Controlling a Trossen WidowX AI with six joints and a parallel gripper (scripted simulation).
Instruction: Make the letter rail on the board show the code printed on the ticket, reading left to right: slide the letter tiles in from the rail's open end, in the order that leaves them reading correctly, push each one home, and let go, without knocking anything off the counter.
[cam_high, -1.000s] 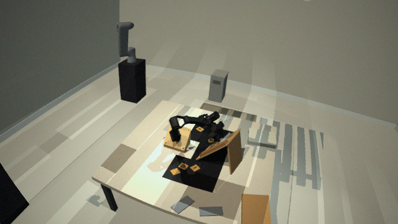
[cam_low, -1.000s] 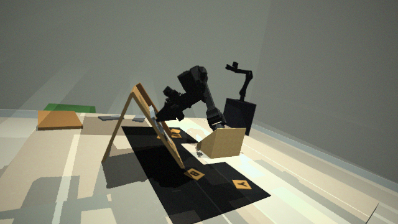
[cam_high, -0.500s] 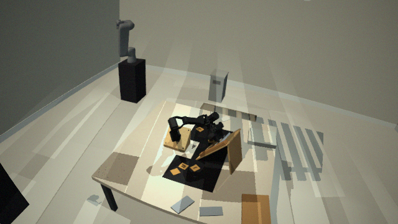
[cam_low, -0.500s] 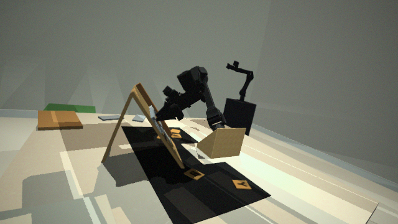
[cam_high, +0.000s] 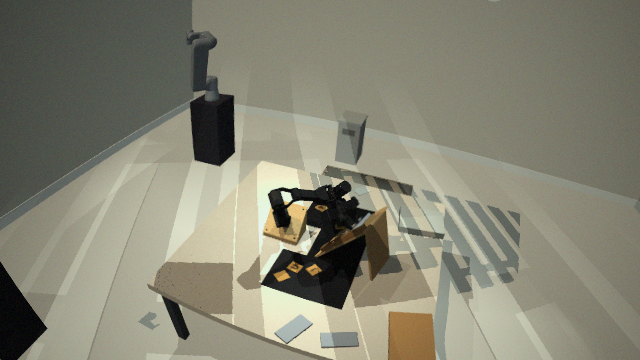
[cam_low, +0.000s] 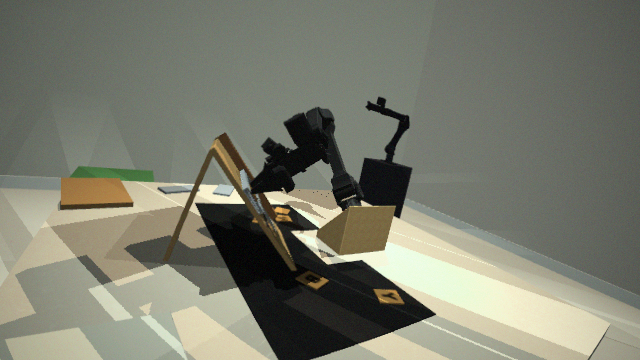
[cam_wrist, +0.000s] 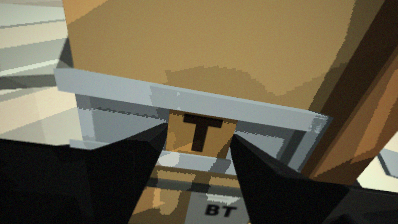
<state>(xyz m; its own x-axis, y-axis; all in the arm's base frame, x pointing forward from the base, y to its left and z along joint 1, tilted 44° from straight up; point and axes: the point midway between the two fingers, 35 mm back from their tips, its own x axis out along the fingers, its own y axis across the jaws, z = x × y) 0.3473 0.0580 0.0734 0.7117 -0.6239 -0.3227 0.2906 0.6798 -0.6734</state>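
Now: the white ticket 8 cm below my gripper tip, 7 cm behind it and 2 cm to the right of it. The rest, counted from my gripper tip: letter tile marked t right at my gripper tip; black mat 17 cm below, 16 cm behind, 1 cm to the left; pale grey box 37 cm to the left, 35 cm ahead, 15 cm below.
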